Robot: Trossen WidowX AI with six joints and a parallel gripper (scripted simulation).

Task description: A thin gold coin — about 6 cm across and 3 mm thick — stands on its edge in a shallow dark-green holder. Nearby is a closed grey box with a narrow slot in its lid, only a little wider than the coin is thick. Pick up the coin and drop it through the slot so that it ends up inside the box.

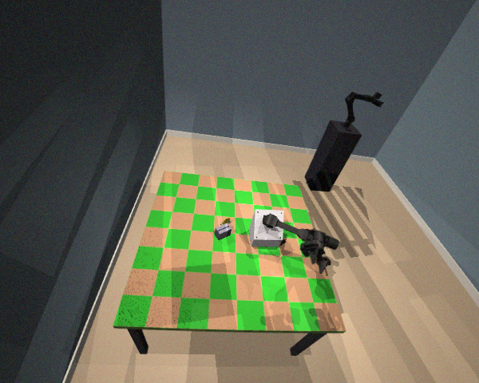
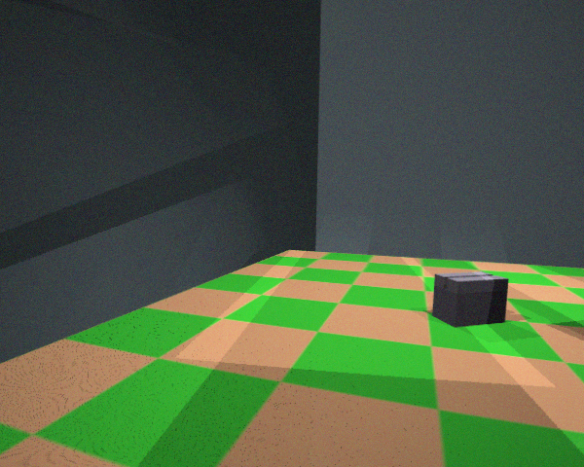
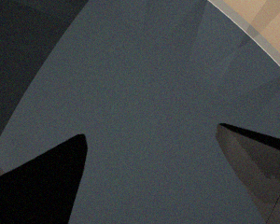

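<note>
My gripper tip is now 350 mm short of the coin, 630 mm to the left of it and 430 mm above it.
</note>
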